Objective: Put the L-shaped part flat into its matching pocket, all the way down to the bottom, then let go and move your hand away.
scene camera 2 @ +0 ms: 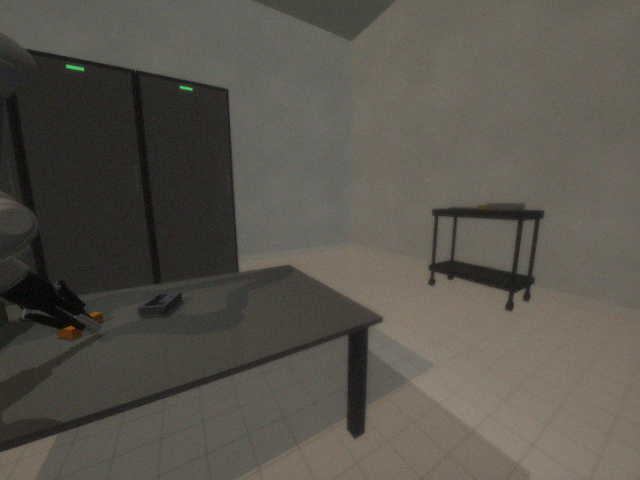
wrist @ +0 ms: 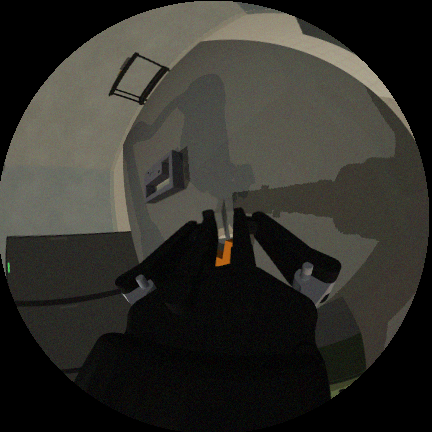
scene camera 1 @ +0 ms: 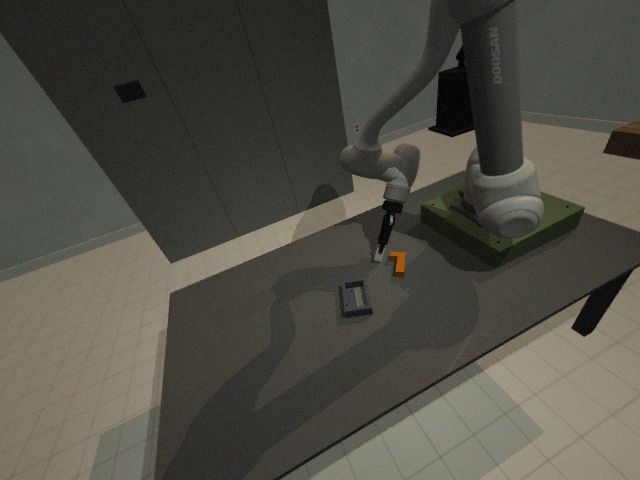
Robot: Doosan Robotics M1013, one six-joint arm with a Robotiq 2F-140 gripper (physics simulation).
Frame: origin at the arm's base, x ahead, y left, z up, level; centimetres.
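Seen in the pictures: gripper, fingertip midpoint: [scene camera 2: 97, 329] [wrist: 226, 206] [scene camera 1: 377, 260].
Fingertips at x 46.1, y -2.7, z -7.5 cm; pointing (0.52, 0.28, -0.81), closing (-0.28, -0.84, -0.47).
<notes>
Pixels of each thing's middle, then the offset from my fingertips to it. "pt": a spot on its surface instead. Level surfaces: height alone.
- orange L-shaped part at the middle of its body: [wrist: 212, 250] [scene camera 1: 397, 264] [scene camera 2: 84, 324] dx -5.2, dy +5.9, dz +0.0 cm
- dark table at its surface level: dz -1.5 cm
- orange part at a spot on its surface: [wrist: 223, 257] pt dx -6.9, dy +3.1, dz +1.5 cm
- grey block with the matching pocket, body centre: [wrist: 161, 179] [scene camera 1: 356, 297] [scene camera 2: 161, 303] dx +15.4, dy +13.4, dz +0.3 cm
The orange L-shaped part [scene camera 1: 397, 262] [scene camera 2: 68, 331] lies flat on the dark table [scene camera 1: 310, 387] [scene camera 2: 232, 330]. My gripper [scene camera 1: 379, 256] [scene camera 2: 85, 321] [wrist: 226, 206] stands right at the table top, just left of the part in scene camera 1. Its fingers are closed together with the pads touching, and nothing sits between them. In the wrist view a sliver of the orange part [wrist: 223, 257] shows low in the gap behind the shut fingers. The grey block with the matching pocket [scene camera 1: 354, 298] [scene camera 2: 160, 304] [wrist: 167, 177] sits a short way off on the table and holds nothing.
The arm's green base plate [scene camera 1: 516, 227] is bolted on the table near the part. Tall dark cabinets [scene camera 1: 180, 129] [scene camera 2: 129, 180] stand behind the table. A black wheeled cart [scene camera 2: 486, 211] [wrist: 122, 73] stands across the room.
</notes>
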